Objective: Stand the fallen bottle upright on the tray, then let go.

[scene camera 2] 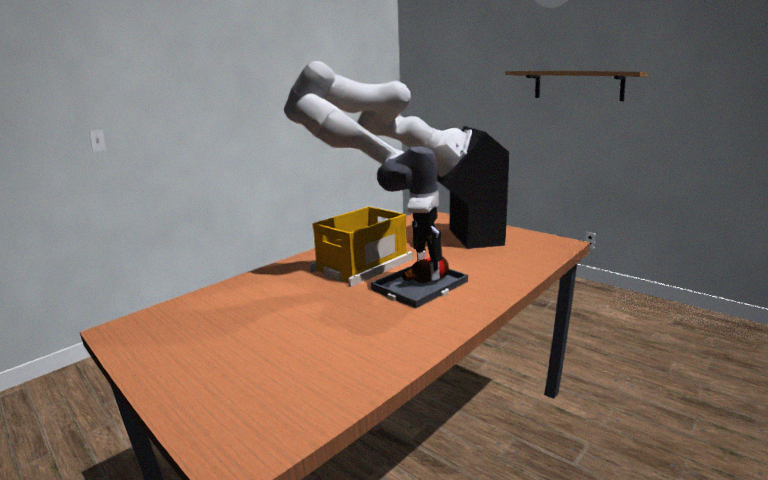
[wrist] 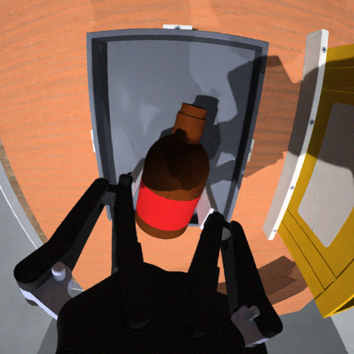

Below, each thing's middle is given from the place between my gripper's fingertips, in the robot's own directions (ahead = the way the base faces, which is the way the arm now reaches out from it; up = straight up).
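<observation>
Brown bottle (wrist: 176,166): my hand 20 mm below it, 10 mm short of it. Dark grey tray (scene camera 2: 412,293): from my hand, 10 mm to the right, 40 mm ahead, 10 mm below. Yellow crate (scene camera 2: 351,243): 270 mm to the right of my hand, 20 mm behind, 60 mm above. White strip (wrist: 314,59): 10 mm below my hand, 180 mm to the right.
</observation>
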